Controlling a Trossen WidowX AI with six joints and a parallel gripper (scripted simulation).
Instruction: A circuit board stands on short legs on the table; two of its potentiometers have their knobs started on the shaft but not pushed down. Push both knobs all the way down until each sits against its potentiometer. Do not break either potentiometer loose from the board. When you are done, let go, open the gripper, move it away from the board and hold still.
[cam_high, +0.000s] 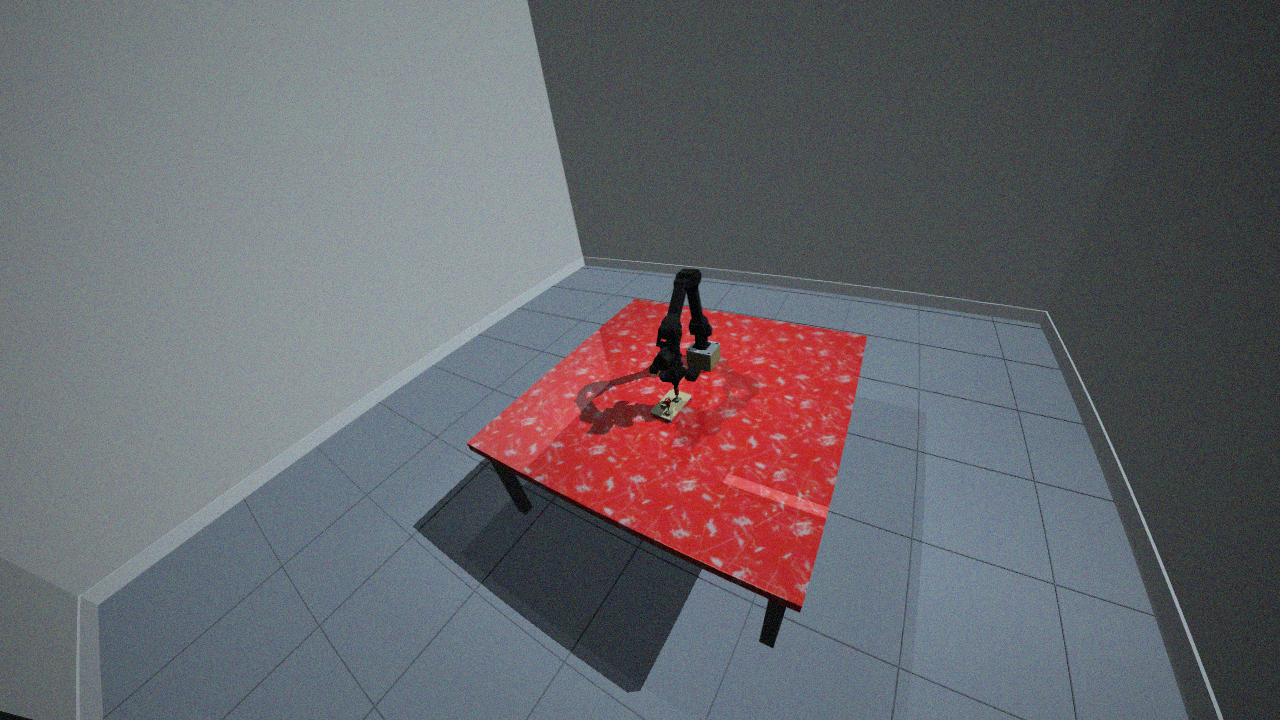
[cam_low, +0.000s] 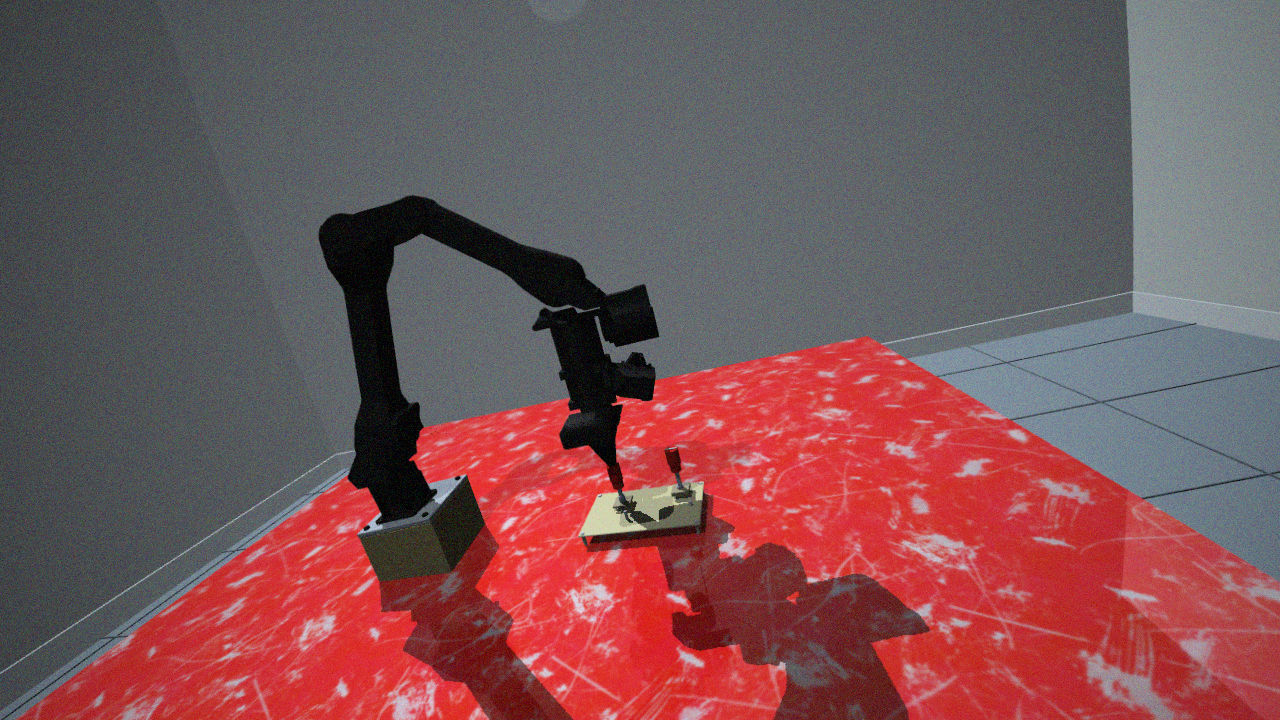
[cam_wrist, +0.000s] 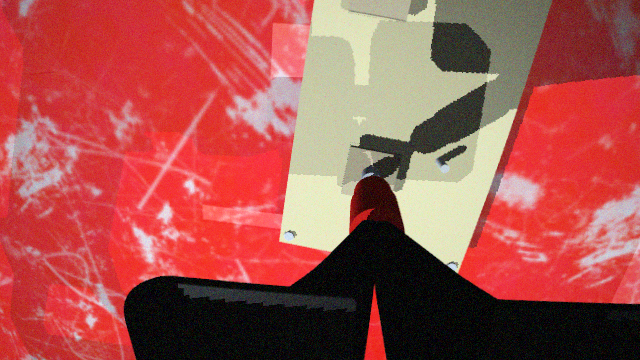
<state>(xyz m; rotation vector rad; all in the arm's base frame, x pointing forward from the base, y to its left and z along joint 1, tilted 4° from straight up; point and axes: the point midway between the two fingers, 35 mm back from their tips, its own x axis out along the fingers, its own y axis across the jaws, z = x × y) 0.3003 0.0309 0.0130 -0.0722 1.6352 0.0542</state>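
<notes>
The knob is 80 mm ahead of my gripper tip, 10 mm to the left of it and 10 mm below it.
</notes>
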